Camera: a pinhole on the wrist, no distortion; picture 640 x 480 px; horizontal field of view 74.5 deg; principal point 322.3 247.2 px. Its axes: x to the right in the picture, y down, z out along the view. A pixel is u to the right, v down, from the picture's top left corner.
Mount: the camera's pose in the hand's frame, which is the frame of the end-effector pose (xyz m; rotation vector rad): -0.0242 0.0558 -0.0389 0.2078 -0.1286 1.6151
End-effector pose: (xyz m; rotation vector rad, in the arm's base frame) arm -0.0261 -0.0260 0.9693 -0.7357 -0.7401 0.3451
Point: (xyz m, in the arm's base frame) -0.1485 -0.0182 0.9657
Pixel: 281.6 462.1
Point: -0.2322 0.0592 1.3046
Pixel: 186.8 192.7
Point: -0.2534 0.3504 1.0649
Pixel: 567.9 142.4
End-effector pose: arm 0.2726 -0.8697 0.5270 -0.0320 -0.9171 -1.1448
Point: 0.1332 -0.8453 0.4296
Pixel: outside the picture
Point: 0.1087 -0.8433 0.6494
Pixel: 200.5 167.9
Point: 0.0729 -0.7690 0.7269
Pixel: 305.9 206.0
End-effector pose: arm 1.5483 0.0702 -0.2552 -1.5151 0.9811 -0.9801
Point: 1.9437 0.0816 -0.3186
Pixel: 374.0 130.4
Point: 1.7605 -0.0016 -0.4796
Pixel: outside the picture
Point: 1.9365 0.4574 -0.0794
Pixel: 174.1 426.7
